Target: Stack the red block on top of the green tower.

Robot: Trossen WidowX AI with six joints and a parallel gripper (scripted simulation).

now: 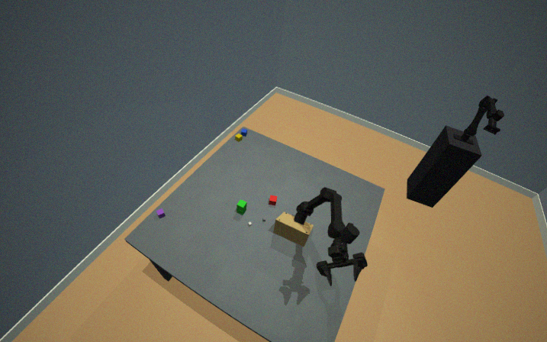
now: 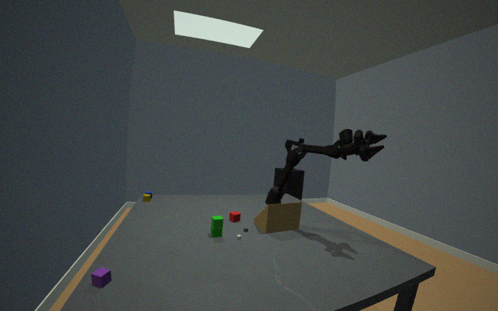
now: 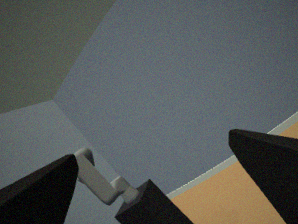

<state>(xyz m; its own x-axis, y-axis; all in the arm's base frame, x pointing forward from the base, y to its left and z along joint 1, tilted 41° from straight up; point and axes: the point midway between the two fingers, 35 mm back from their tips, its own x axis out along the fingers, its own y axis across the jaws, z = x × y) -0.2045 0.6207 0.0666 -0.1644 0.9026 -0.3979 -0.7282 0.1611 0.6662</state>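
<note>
The red block lies 57 cm to the right of my gripper tip, 49 cm below it and 45 cm ahead of it. Also, from my gripper tip: dark cube 50 cm below, 45 cm ahead, 41 cm to the right; then white cube 52 cm ahead, 50 cm below, 35 cm to the right; then purple cube 106 cm ahead, 49 cm below, 16 cm to the right.
</note>
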